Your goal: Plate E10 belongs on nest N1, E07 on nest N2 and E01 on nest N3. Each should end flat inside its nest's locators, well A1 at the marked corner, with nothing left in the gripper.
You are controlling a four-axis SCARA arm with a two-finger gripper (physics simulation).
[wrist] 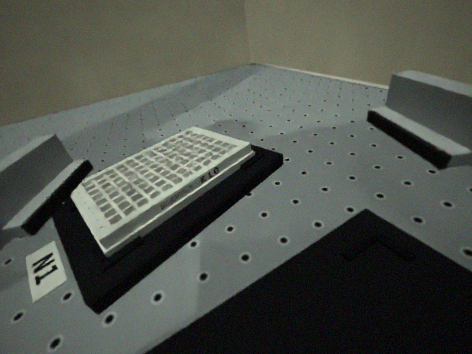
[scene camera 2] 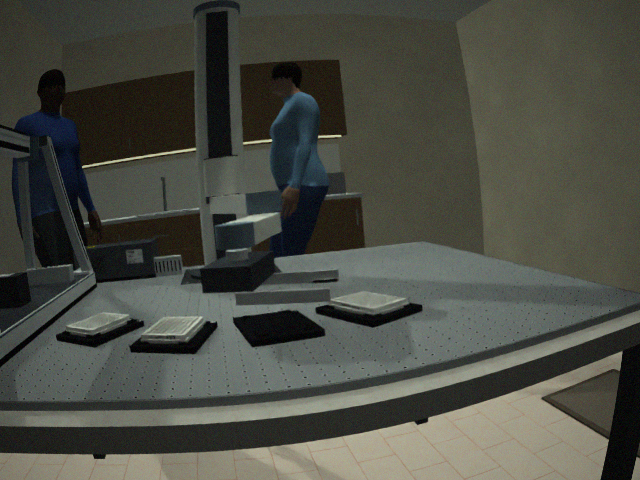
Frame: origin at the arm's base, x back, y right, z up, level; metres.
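Seen in the pictures: gripper, fingertip midpoint: (wrist: 222,124) (scene camera 2: 334,283).
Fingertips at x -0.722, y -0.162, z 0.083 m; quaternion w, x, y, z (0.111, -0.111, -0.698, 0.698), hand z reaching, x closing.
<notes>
Offsets run from my fingertips to a thing's top centre. "spot": to the spot under its first point.
Plate E10 @[dx +0.039, dy -0.067, dz -0.044 m] (wrist: 165,185) (scene camera 2: 369,302) is pale with a grid of wells. It rests on the black nest N1 @[dx +0.039, dy -0.067, dz -0.054 m] (wrist: 95,292) (scene camera 2: 372,320); I cannot tell whether it is fully flat inside the locators. The N1 label @[spot: dx +0.126, dy -0.024, dz -0.068 m] (wrist: 46,271) lies beside that nest. My gripper (scene camera 2: 333,285) (wrist: 222,124) is open and empty, its fingers wide apart above the table, behind the nests in the scene view. Two more plates, one at the far left (scene camera 2: 98,323) and one beside it @[dx +0.001, dy +0.285, dz -0.044 m] (scene camera 2: 175,328), sit on black nests; their names are unreadable. No A1 mark is readable.
A bare black nest @[dx +0.007, dy +0.106, dz -0.054 m] (scene camera 2: 279,327) (wrist: 320,300) stands next to N1. A framed enclosure (scene camera 2: 56,299) stands at the left table edge. A dark grey box @[spot: dx +0.756, dy +0.547, dz -0.009 m] (scene camera 2: 116,262) and a white slotted rack @[spot: dx +0.766, dy +0.358, dz -0.034 m] (scene camera 2: 169,264) stand at the back left. Two people (scene camera 2: 302,139) (scene camera 2: 54,149) stand behind the table.
</notes>
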